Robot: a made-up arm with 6 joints.
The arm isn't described. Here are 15 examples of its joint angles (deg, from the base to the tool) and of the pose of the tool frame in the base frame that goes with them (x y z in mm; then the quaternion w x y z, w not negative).
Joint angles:
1: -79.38 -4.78 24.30 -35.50 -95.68 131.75
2: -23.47 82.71 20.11 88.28 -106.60 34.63
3: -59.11 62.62 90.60 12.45 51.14 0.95
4: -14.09 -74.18 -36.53 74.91 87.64 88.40
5: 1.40 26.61 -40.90 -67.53 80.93 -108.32
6: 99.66 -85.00 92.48 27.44 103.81 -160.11
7: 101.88 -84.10 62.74 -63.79 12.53 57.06
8: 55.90 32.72 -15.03 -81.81 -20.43 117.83
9: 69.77 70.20 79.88 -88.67 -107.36 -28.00
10: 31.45 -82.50 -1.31 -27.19 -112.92 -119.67
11: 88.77 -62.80 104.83 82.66 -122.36 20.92
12: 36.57 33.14 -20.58 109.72 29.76 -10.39
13: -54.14 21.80 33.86 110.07 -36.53 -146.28
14: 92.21 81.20 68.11 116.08 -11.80 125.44
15: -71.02 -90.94 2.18 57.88 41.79 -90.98
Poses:
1: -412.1 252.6 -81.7 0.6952 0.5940 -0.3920 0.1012
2: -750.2 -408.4 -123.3 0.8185 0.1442 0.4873 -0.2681
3: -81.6 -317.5 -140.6 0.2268 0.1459 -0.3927 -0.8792
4: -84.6 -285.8 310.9 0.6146 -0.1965 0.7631 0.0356
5: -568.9 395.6 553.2 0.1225 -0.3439 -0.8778 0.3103
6: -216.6 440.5 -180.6 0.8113 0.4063 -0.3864 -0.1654
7: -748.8 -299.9 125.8 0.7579 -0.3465 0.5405 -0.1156
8: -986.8 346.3 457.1 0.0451 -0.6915 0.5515 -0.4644
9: 133.6 326.6 -116.0 0.4975 0.2269 -0.6617 -0.5129
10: -429.6 227.1 266.9 0.6059 -0.0149 0.6712 -0.4268
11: -571.1 316.6 -93.3 0.0818 -0.3794 -0.6049 -0.6953
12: -702.2 -58.4 133.8 0.4317 0.6166 -0.6373 0.1651
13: -479.5 -868.9 117.1 0.0704 -0.1082 -0.6538 -0.7456
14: 159.8 -45.9 -449.3 0.4805 -0.2204 0.2656 0.8062
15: 122.1 21.5 467.2 0.2894 0.8840 -0.1012 -0.3529
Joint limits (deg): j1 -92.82..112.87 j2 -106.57..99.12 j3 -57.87..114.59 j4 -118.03..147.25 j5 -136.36..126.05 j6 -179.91..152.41
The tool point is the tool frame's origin. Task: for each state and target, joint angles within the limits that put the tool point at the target. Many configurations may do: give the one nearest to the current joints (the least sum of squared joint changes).
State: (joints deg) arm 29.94 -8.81 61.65 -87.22 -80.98 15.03
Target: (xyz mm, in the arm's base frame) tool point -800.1 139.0 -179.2
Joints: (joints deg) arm 66.67 -17.07 58.30 -52.82 -74.01 5.05
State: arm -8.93 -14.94 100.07 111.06 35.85 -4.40
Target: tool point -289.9 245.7 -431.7
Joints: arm 22.30 -8.47 114.59 101.12 25.46 -41.75
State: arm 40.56 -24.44 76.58 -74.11 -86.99 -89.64
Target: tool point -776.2 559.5 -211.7
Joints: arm 41.08 -28.96 85.00 -93.42 -112.51 -93.03
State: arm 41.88 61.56 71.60 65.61 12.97 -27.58
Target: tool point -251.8 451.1 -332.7
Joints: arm 68.94 29.65 72.88 83.50 15.71 -73.84
